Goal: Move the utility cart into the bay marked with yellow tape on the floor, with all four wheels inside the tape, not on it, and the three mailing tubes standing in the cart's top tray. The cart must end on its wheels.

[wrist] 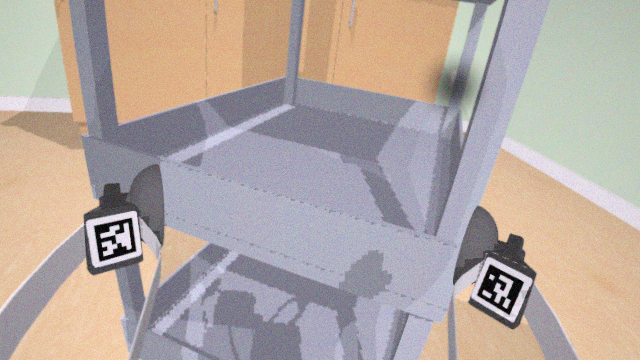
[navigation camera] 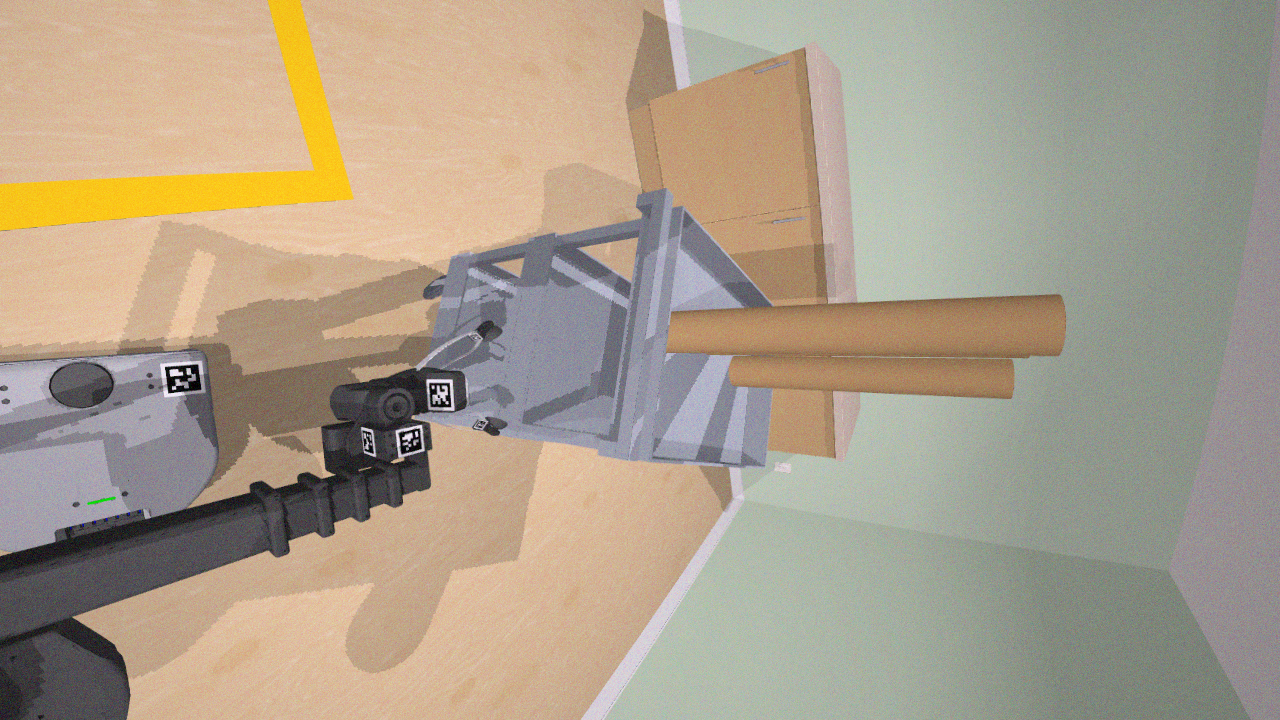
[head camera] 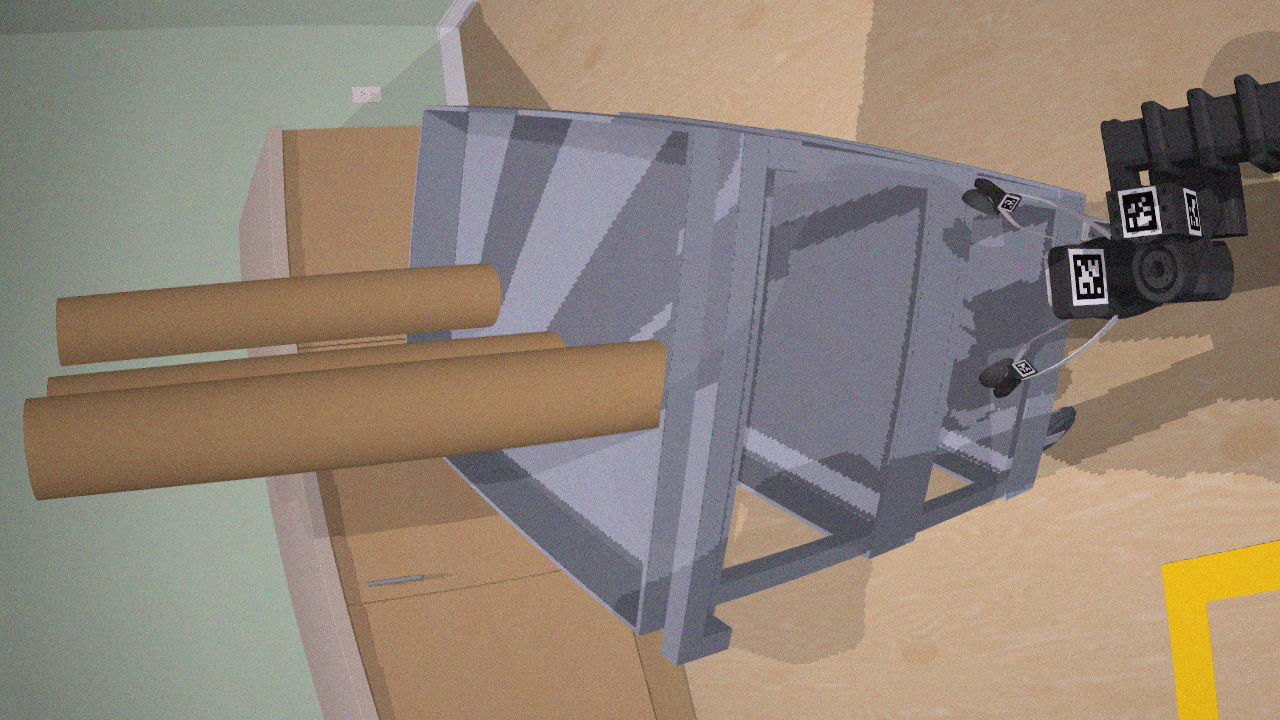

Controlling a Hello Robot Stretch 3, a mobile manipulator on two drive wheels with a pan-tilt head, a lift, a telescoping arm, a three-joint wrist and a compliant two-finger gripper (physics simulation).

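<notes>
The grey utility cart (head camera: 908,402) (navigation camera: 646,331) (wrist: 300,215) stands upright, outside the yellow tape (head camera: 1186,626) (navigation camera: 310,89) of the bay. One wheel (head camera: 1060,428) (navigation camera: 434,286) shows under it; the others are hidden. Three brown mailing tubes stand in its top tray: a near tube (head camera: 358,411) (navigation camera: 859,326), a second tube (head camera: 277,313) (navigation camera: 877,376), and a third tube (head camera: 89,385) mostly hidden. My gripper (head camera: 989,284) (navigation camera: 490,378) (wrist: 314,214) is open at the cart's near side. In the wrist view its fingertips overlap both ends of the middle tray's front wall; contact is unclear.
A wooden cabinet (head camera: 483,626) (navigation camera: 733,134) stands against the green wall behind the cart. My base (navigation camera: 53,465) and extended arm (navigation camera: 179,546) are on the near side, opposite the cabinet. The wall's white baseboard (navigation camera: 671,582) runs past the cart's other side.
</notes>
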